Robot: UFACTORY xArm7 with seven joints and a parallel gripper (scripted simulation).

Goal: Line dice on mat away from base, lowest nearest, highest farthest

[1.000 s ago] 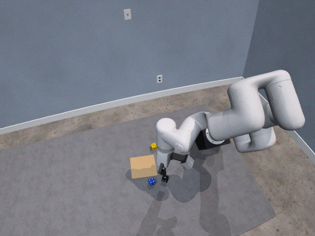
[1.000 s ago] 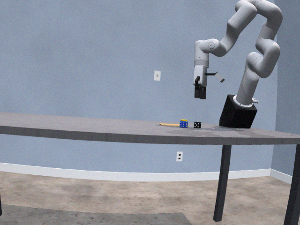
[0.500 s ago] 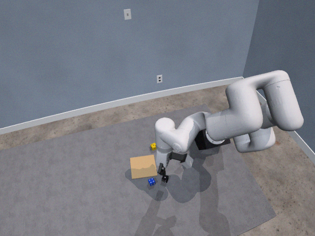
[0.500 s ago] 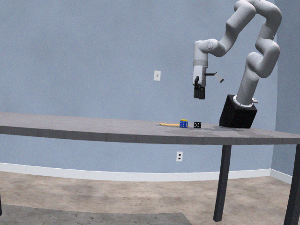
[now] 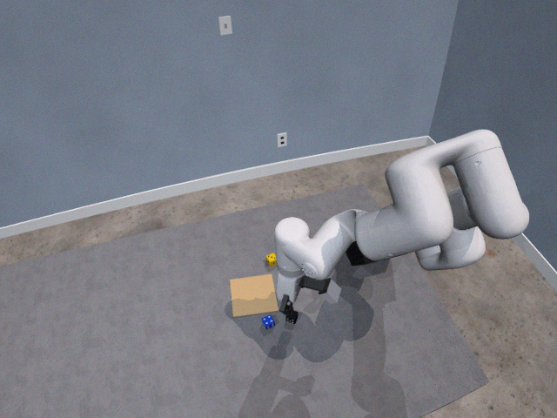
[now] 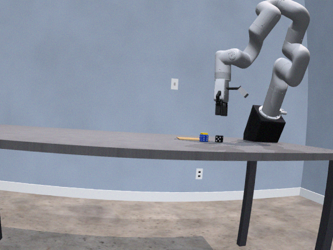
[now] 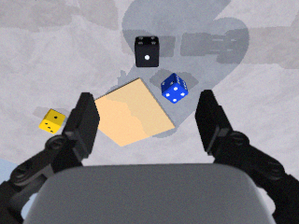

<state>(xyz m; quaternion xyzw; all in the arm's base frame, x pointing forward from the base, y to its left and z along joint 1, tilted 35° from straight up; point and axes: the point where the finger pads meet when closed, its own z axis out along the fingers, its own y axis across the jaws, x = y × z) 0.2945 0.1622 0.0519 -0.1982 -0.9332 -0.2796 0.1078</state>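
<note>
My gripper is now 11 cm above the black die. Also, from my hand: tan mat: 13 cm below, 11 cm ahead, 10 cm to the right; yellow die: 22 cm to the right, 11 cm below, 4 cm ahead; blue die: 11 cm below, 7 cm ahead, 1 cm to the left.
</note>
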